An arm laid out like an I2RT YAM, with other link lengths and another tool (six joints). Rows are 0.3 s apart.
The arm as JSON. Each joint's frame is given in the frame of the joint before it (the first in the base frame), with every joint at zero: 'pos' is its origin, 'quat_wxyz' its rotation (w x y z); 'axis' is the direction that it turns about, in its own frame. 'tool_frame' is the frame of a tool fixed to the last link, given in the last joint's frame.
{
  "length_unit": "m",
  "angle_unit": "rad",
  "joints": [
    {
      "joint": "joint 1",
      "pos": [
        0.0,
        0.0,
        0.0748
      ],
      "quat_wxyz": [
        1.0,
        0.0,
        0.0,
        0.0
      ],
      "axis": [
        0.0,
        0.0,
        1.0
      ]
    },
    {
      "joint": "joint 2",
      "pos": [
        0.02,
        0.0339,
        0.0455
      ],
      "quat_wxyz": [
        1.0,
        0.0,
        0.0,
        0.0
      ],
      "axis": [
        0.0,
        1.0,
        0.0
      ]
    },
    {
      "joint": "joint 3",
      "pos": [
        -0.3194,
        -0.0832,
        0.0
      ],
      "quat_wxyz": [
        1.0,
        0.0,
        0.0,
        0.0
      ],
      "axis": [
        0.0,
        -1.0,
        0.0
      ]
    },
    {
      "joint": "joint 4",
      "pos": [
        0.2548,
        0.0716,
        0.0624
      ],
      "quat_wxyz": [
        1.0,
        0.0,
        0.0,
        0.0
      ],
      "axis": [
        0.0,
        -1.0,
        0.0
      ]
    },
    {
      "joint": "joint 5",
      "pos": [
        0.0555,
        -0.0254,
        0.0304
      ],
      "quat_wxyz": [
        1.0,
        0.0,
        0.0,
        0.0
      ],
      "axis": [
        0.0,
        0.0,
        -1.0
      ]
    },
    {
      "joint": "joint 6",
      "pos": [
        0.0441,
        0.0,
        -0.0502
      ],
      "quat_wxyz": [
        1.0,
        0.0,
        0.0,
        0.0
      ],
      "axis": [
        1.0,
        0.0,
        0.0
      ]
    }
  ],
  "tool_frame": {
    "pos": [
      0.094,
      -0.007,
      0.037
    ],
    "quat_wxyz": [
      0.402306,
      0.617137,
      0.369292,
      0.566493
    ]
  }
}
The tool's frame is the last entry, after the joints.
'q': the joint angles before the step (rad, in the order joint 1, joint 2, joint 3, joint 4, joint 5, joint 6). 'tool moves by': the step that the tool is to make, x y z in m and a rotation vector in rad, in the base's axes. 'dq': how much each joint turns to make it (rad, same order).
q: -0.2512, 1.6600, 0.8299, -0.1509, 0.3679, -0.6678
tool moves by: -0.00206, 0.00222, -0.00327, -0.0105, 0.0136, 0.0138
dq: 0.0054, 0.0000, -0.0118, 0.0069, 0.0066, -0.0156
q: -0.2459, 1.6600, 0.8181, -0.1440, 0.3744, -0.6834
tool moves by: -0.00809, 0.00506, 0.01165, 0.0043, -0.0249, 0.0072
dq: 0.0046, -0.0568, -0.0195, -0.0156, -0.0099, 0.0038
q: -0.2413, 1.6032, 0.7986, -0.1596, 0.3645, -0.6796
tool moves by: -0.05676, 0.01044, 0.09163, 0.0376, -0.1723, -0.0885
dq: -0.0015, -0.3510, 0.0229, -0.2594, -0.0077, 0.1243
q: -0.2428, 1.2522, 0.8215, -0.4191, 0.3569, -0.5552
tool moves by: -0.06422, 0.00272, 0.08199, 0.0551, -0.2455, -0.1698
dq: 0.0001, -0.2781, 0.0866, -0.2181, 0.0424, 0.2140
